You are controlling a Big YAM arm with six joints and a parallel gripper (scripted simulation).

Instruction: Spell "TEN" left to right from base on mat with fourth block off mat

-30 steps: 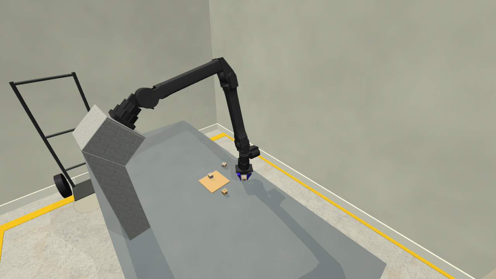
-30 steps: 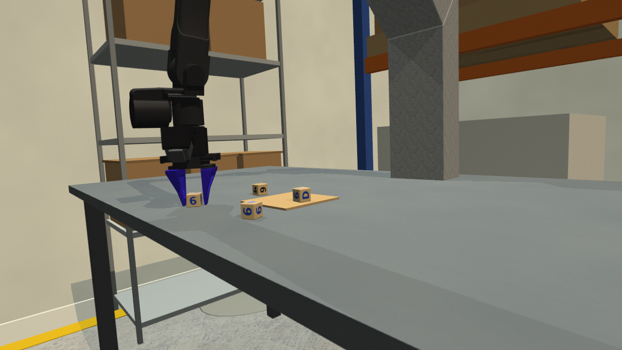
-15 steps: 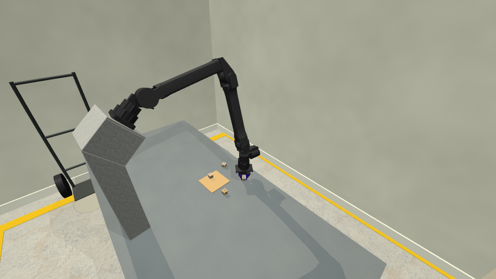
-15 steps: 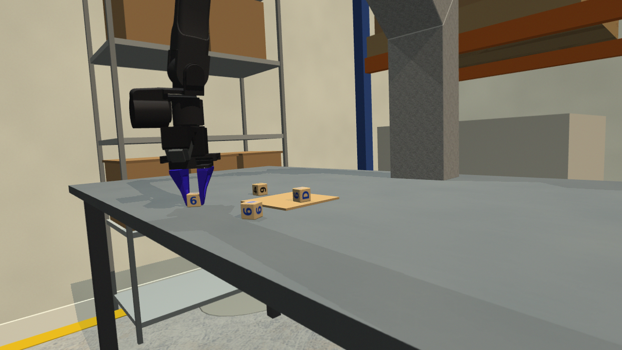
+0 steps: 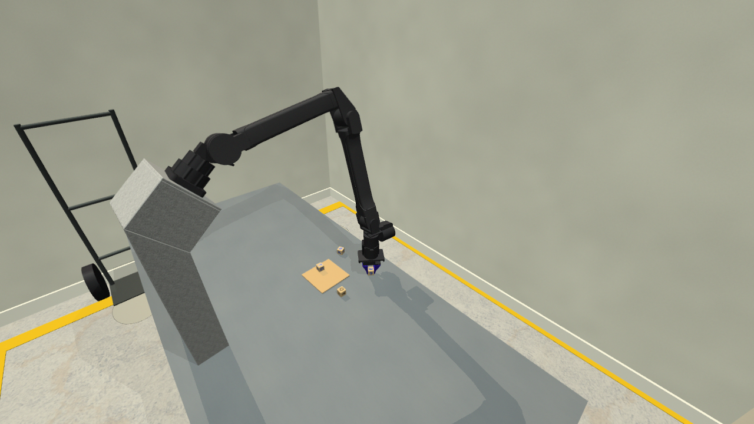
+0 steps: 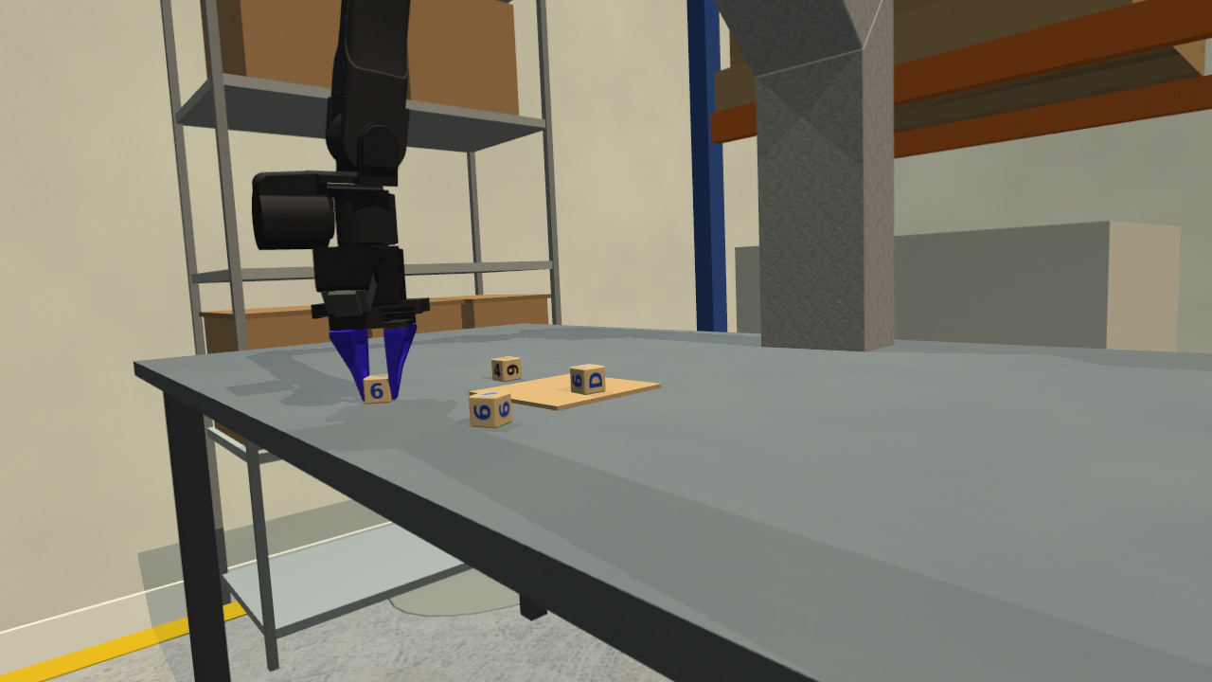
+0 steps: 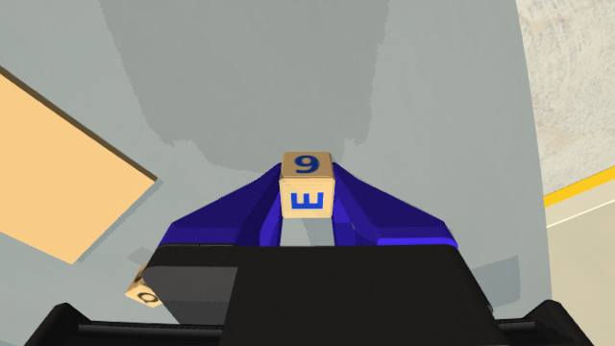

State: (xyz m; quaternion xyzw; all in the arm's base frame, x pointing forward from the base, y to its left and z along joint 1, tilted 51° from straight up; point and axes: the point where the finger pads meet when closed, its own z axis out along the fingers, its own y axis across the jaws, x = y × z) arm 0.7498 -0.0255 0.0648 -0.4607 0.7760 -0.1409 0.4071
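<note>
My hand is 170 mm past the tan mat, 70 mm to the right of it and 10 mm above it.
</note>
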